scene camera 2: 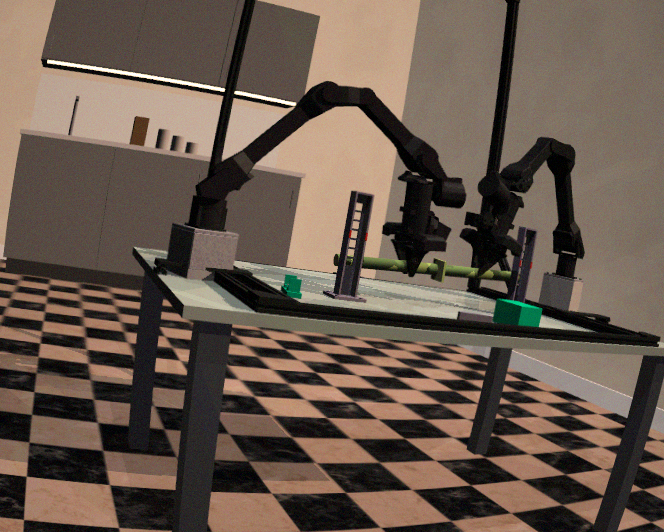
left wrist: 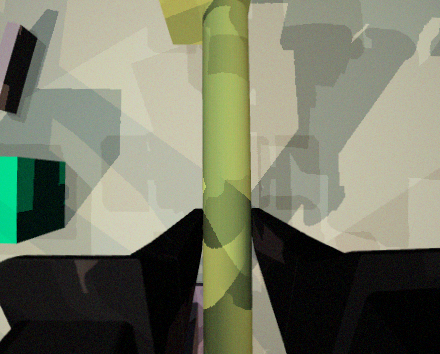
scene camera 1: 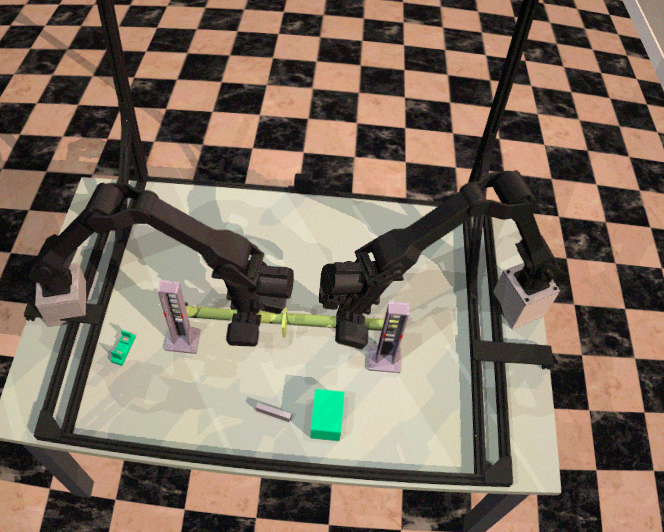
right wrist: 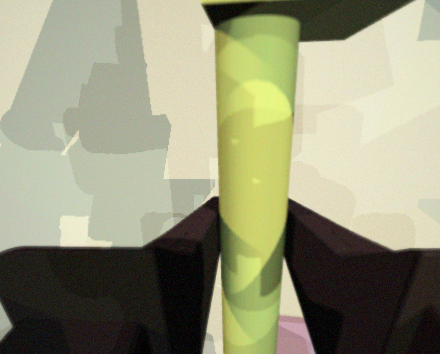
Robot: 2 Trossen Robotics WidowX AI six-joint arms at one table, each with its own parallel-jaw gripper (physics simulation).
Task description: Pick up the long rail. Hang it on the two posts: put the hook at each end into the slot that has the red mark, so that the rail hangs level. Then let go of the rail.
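Where they show: left gripper, between the fingertips: (scene camera 2: 475, 274) (left wrist: 226, 216) (scene camera 1: 337, 322); right gripper, between the fingertips: (scene camera 2: 407, 275) (scene camera 1: 253, 320) (right wrist: 248, 205); left arm's base, origin of its link: (scene camera 2: 564, 276) (scene camera 1: 531, 280); right arm's base, origin of its link: (scene camera 2: 204, 228) (scene camera 1: 56, 283).
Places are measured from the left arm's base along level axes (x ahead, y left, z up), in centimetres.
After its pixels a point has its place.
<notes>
The long yellow-green rail (scene camera 1: 310, 319) {x 50.1, y -10.0, z -1.4 cm} (scene camera 2: 376, 263) {x 69.2, y -19.0, z -3.3 cm} (left wrist: 226, 125) {x 48.7, y -9.8, z -1.2 cm} (right wrist: 255, 175) {x 58.7, y -14.9, z -1.7 cm} is held above the table, roughly level, with a flange at its middle. My left gripper (scene camera 1: 351, 330) (scene camera 2: 483, 271) {x 44.7, y -7.8, z -2.4 cm} (left wrist: 226, 216) {x 44.7, y -7.8, z -2.4 cm} is shut on it right of the flange in scene camera 1. My right gripper (scene camera 1: 243, 329) {x 60.7, y -16.2, z -4.9 cm} (scene camera 2: 412, 271) {x 60.7, y -16.2, z -4.9 cm} (right wrist: 248, 205) {x 60.7, y -16.2, z -4.9 cm} is shut on it left of the flange. The left post (scene camera 1: 169, 286) {x 76.1, y -20.4, z 10.5 cm} (scene camera 2: 348, 282) {x 75.2, y -20.9, z -7.8 cm} and right post (scene camera 1: 398, 308) {x 36.5, y 0.4, z 10.6 cm} (scene camera 2: 519, 277) stand upright with red marks on their sides. The rail's ends are at the posts' far side. The hooks are too small or hidden to tell their slots.
A green block (scene camera 1: 327, 412) {x 54.2, y 9.0, z -6.0 cm} (scene camera 2: 517, 313) {x 58.2, y 10.3, z -7.6 cm} and a thin pinkish bar (scene camera 1: 272, 411) {x 63.9, y 3.4, z -9.1 cm} lie nearer the front edge. A small green bracket (scene camera 1: 122, 348) {x 89.8, y -22.7, z -10.0 cm} (scene camera 2: 292, 286) {x 91.8, y -20.9, z -9.1 cm} lies left of the left post. A black frame (scene camera 1: 266, 455) {x 69.0, y 12.5, z -8.9 cm} borders the work area.
</notes>
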